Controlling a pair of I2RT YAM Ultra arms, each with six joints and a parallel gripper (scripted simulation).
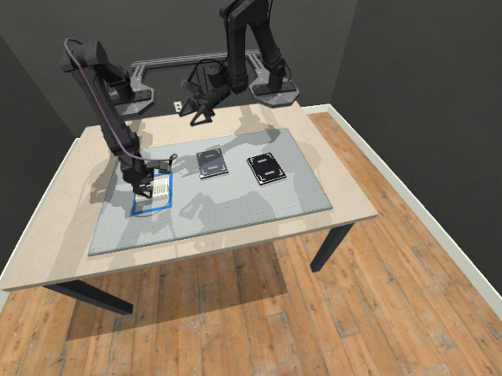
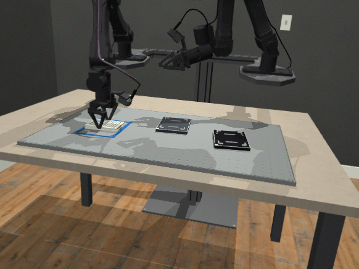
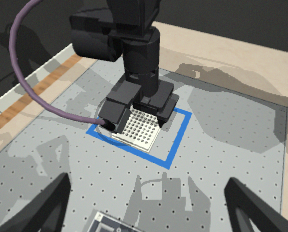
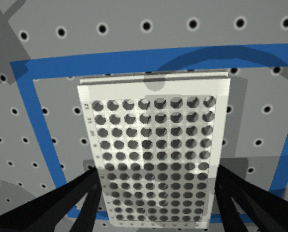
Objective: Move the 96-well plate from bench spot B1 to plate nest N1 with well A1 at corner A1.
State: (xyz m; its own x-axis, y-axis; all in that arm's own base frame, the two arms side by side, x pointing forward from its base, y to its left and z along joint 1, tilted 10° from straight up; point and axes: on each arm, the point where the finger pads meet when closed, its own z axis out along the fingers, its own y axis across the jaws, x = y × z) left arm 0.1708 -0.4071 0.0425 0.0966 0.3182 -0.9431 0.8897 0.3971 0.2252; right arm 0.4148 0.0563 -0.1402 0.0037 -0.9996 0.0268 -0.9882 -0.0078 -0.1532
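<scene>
Now: the white 96-well plate 10 mm to the left of my right hand and 10 mm below it. From my right hand the other things lie so: black plate nest: 80 mm behind, 480 mm to the left, 10 mm below.
</scene>
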